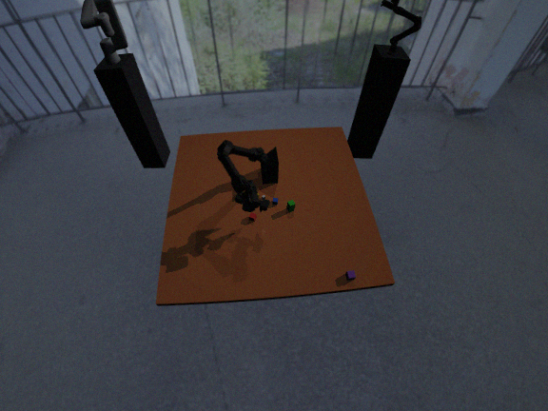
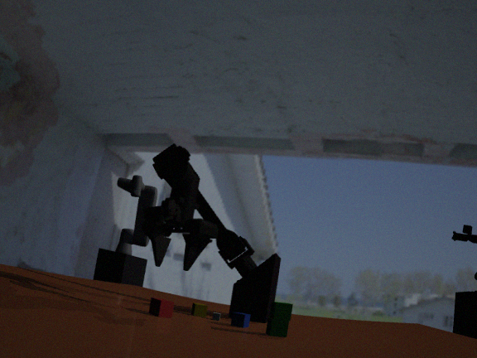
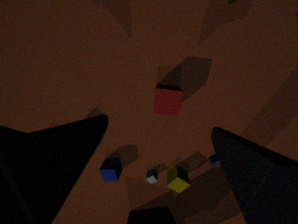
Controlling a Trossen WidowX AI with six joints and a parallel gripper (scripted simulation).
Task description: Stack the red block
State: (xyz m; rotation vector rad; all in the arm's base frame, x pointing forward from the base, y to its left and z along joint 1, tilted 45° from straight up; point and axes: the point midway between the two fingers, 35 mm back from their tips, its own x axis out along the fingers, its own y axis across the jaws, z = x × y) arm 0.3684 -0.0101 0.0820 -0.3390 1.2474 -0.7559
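Now: gripper tip 90 mm above the red block and 10 mm to the left of it. From my gripper tip the other things lie so: blue block (130 mm to the left, 120 mm behind, 90 mm below); purple block (540 mm to the left, 370 mm ahead, 80 mm below); yellow block (170 mm behind, 90 mm below).
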